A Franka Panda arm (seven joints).
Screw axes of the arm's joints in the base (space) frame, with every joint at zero. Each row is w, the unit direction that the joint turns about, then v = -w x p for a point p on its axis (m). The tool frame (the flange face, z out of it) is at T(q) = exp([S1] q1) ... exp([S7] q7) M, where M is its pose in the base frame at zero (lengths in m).
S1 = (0, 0, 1, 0, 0, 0)
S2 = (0, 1, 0, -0.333, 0, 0)
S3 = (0, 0, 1, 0, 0, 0)
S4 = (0, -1, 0, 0.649, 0, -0.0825)
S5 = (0, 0, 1, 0, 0, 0)
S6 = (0, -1, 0, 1.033, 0, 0)
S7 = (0, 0, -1, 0, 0.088, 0)
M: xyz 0.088 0 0.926 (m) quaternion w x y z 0 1 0 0
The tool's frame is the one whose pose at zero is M.
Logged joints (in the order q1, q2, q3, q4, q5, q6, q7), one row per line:
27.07, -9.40, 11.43, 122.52, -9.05, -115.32, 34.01
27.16, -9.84, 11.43, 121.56, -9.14, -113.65, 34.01
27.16, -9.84, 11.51, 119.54, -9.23, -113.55, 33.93
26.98, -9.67, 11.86, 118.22, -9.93, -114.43, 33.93
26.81, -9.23, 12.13, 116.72, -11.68, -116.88, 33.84
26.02, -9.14, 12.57, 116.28, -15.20, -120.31, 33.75
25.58, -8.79, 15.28, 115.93, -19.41, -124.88, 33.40
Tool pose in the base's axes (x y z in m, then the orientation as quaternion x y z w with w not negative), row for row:
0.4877, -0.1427, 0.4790, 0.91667, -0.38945, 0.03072, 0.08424
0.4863, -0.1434, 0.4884, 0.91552, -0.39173, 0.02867, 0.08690
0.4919, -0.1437, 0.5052, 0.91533, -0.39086, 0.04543, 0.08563
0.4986, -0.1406, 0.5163, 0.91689, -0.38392, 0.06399, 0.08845
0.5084, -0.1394, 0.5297, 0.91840, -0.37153, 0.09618, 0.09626
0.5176, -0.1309, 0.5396, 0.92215, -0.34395, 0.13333, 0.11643
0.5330, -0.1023, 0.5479, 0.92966, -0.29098, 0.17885, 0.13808
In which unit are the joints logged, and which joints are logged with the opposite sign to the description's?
The joints are logged in degrees. Opposite sign: q1, q4, q6.
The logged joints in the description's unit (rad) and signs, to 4 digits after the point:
-0.4725, -0.1641, 0.1995, -2.1384, -0.1580, 2.0127, 0.5936
-0.4740, -0.1717, 0.1995, -2.1216, -0.1595, 1.9836, 0.5936
-0.4740, -0.1717, 0.2009, -2.0864, -0.1611, 1.9818, 0.5922
-0.4709, -0.1688, 0.2070, -2.0633, -0.1733, 1.9972, 0.5922
-0.4679, -0.1611, 0.2117, -2.0371, -0.2039, 2.0399, 0.5906
-0.4541, -0.1595, 0.2194, -2.0295, -0.2653, 2.0998, 0.5890
-0.4465, -0.1534, 0.2667, -2.0234, -0.3388, 2.1796, 0.5829

